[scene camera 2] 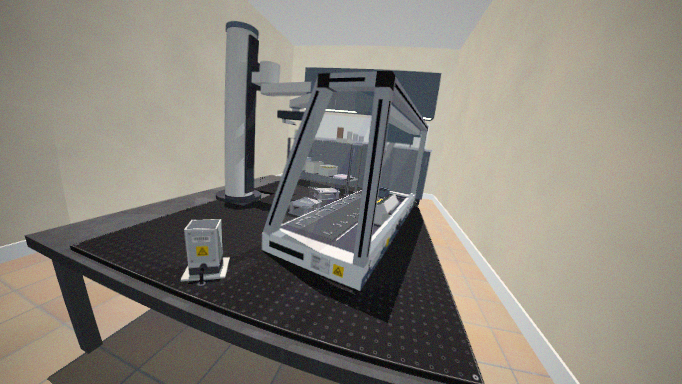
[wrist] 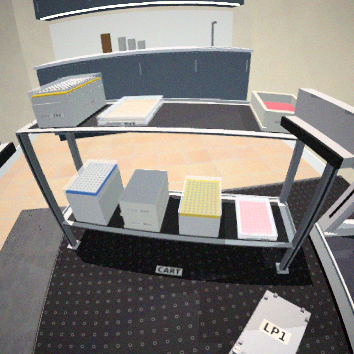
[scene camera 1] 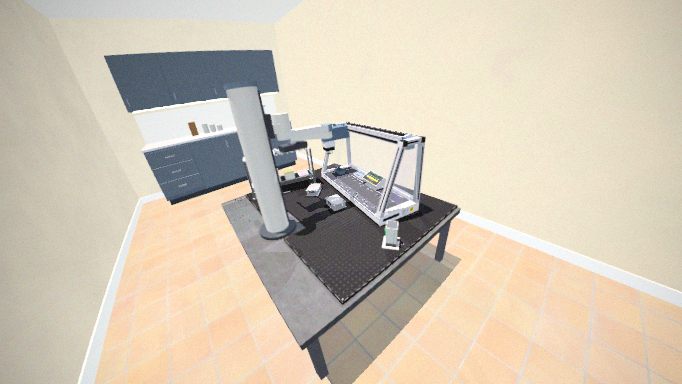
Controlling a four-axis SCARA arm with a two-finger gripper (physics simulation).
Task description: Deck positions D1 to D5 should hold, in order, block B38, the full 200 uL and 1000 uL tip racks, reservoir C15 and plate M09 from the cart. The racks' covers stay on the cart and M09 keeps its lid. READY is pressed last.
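Note:
In the wrist view my open, empty gripper (wrist: 157,142) faces the cart (wrist: 165,132) from above. On the top shelf stand a tall yellow-banded tip rack (wrist: 69,102), a lidded peach plate (wrist: 131,109) and a reservoir with red content (wrist: 275,111). On the lower shelf stand a blue-banded tip rack (wrist: 94,192), block B38 (wrist: 146,186) on top of another block (wrist: 143,217), a second yellow rack (wrist: 200,205) under a clear cover, and a pink lidded plate (wrist: 255,218). Small labels are blurred. The deck (scene camera 1: 357,191) (scene camera 2: 325,222) shows no labware; its position marks are unreadable.
A white-framed enclosure (scene camera 1: 401,170) (scene camera 2: 376,175) surrounds the deck, with a yellow-and-green panel (scene camera 1: 373,178) at its back. The LP1 stand (wrist: 275,327) is in front of the cart, and another pale stand (scene camera 1: 335,202) is nearby. A grey boxy device (scene camera 1: 392,232) (scene camera 2: 203,245) stands near the table's end.

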